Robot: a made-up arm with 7 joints. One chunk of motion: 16 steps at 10 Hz.
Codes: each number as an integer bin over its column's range. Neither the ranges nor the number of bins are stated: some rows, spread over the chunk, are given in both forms.
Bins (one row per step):
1: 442 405 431 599 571 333
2: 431 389 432 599 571 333
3: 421 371 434 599 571 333
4: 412 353 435 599 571 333
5: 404 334 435 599 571 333
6: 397 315 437 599 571 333
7: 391 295 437 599 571 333
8: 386 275 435 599 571 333
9: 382 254 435 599 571 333
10: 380 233 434 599 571 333
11: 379 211 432 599 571 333
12: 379 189 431 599 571 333
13: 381 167 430 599 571 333
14: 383 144 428 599 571 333
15: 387 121 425 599 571 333
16: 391 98 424 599 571 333
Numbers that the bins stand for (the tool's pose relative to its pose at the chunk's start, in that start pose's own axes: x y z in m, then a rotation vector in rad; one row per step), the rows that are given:
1: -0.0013 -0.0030 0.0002 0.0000 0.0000 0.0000
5: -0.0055 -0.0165 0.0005 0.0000 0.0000 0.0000
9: -0.0079 -0.0317 0.0005 0.0000 0.0000 0.0000
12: -0.0083 -0.0441 0.0002 0.0000 0.0000 0.0000
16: -0.0069 -0.0614 -0.0003 0.0000 0.0000 0.0000
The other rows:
2: -0.0025 -0.0060 0.0003 0.0000 0.0000 0.0000
3: -0.0036 -0.0094 0.0004 0.0000 0.0000 0.0000
4: -0.0046 -0.0129 0.0005 0.0000 0.0000 0.0000
6: -0.0063 -0.0201 0.0006 0.0000 0.0000 0.0000
7: -0.0069 -0.0239 0.0006 0.0000 0.0000 0.0000
8: -0.0075 -0.0277 0.0005 0.0000 0.0000 0.0000
10: -0.0082 -0.0357 0.0004 0.0000 0.0000 0.0000
11: -0.0083 -0.0399 0.0003 0.0000 0.0000 0.0000
13: -0.0080 -0.0482 0.0001 0.0000 0.0000 0.0000
14: -0.0078 -0.0526 0.0000 0.0000 0.0000 0.0000
15: -0.0074 -0.0570 -0.0002 0.0000 0.0000 0.0000

